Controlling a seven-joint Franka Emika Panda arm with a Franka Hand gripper.
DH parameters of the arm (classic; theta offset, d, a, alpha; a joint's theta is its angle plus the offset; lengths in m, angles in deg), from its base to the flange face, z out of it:
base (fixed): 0 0 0 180
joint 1: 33.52 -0.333 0 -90
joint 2: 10.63 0 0 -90
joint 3: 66.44 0.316 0.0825 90
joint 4: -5.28 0 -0.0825 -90
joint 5: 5.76 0.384 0 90
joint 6: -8.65 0 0.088 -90
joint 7: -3.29 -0.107 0 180
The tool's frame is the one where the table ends.
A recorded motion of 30 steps. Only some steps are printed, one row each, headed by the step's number.
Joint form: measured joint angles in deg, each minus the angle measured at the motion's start. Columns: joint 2, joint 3, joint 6, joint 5, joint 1, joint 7, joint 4.
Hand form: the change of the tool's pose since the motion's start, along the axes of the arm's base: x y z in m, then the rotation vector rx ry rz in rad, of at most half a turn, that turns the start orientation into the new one. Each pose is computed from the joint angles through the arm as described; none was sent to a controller.
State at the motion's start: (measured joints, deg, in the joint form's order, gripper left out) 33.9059 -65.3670 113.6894 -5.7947 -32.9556 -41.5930 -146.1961
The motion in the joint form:
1: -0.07 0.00 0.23 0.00 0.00 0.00 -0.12
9: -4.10 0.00 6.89 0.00 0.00 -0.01 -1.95
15: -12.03 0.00 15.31 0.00 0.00 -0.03 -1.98
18: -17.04 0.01 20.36 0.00 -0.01 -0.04 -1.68
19: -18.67 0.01 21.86 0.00 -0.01 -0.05 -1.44
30: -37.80 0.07 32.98 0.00 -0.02 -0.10 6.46
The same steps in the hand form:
1: 0.0003 0.0000 -0.0010 0.0000 -0.0007 0.0000
9: 0.0166 -0.0001 -0.0289 0.0011 -0.0147 0.0010
15: 0.0454 0.0000 -0.0641 0.0032 -0.0227 0.0023
18: 0.0619 0.0002 -0.0861 0.0046 -0.0286 0.0034
19: 0.0673 0.0003 -0.0927 0.0051 -0.0305 0.0035
30: 0.1365 0.0017 -0.1559 0.0111 -0.0286 0.0056

